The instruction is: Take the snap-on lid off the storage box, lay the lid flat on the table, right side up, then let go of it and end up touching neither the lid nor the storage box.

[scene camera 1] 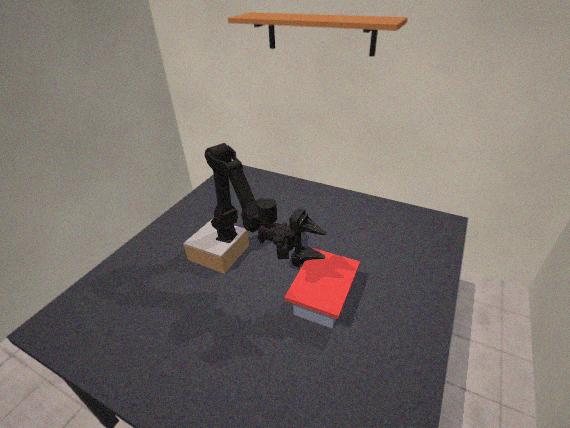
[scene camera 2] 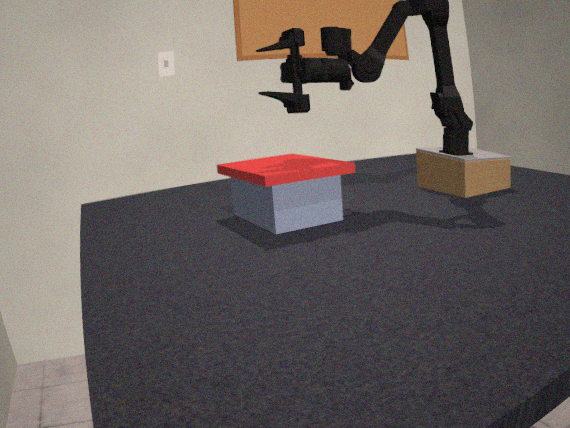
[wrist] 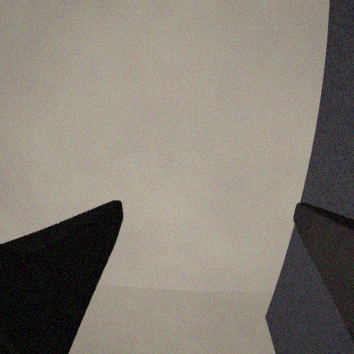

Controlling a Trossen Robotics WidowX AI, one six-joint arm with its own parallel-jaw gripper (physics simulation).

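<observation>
The red lid lies flat and level on top of the blue-grey storage box, which stands upright on the table. The lid's edges overhang the box walls. My gripper is open and empty, with its fingers wide apart. It points sideways, roughly level, with one finger above the other. It hangs well above the lid and touches neither lid nor box. The lid's top carries the gripper's shadow. Lid and box do not show in the wrist view.
The arm's base stands on a wooden block with a pale top, beside the box on the dark table. An orange shelf is high on the wall. A brown board hangs behind the arm.
</observation>
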